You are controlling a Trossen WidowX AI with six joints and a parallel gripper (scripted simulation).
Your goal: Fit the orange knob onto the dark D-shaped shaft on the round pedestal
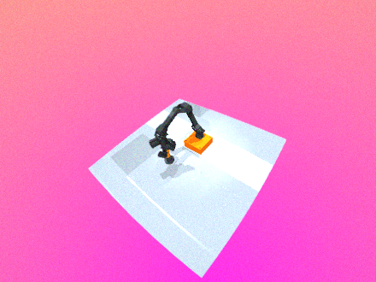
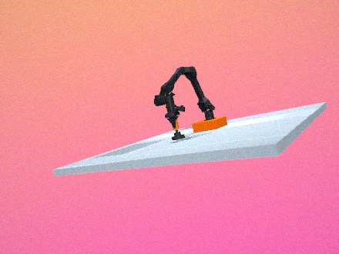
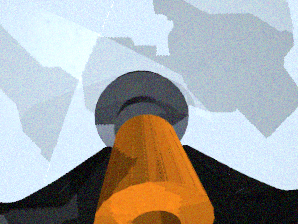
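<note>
My gripper tip is now 20 mm below the orange knob. Also, from my gripper tip: pedestal (40 mm below).
</note>
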